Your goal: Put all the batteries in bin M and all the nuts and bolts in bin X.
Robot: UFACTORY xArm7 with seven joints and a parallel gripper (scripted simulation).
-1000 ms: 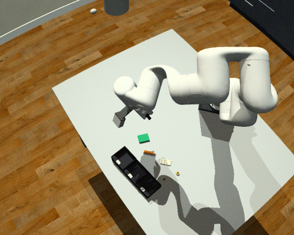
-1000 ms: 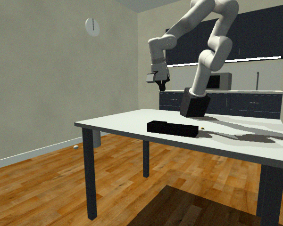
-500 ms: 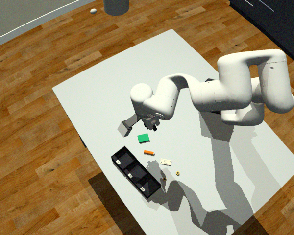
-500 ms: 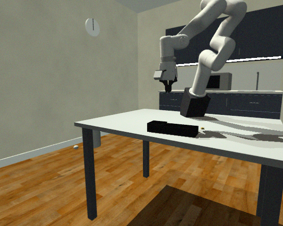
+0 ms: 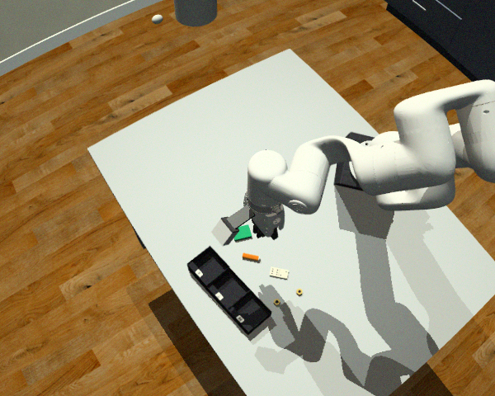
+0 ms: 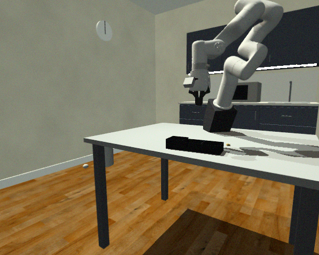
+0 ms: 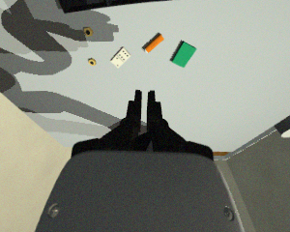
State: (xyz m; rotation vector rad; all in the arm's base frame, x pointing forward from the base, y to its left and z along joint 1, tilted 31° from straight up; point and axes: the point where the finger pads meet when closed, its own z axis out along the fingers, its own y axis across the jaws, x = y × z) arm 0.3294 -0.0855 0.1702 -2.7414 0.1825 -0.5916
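Now: hand 12 cm short of the black three-compartment bin, 2 cm to the right of it and 20 cm above it. Round my hand: white domino: 3 cm behind, 7 cm to the left, 21 cm below; green block: 2 cm behind, 10 cm to the right, 22 cm below; orange battery: 2 cm to the right, 21 cm below.
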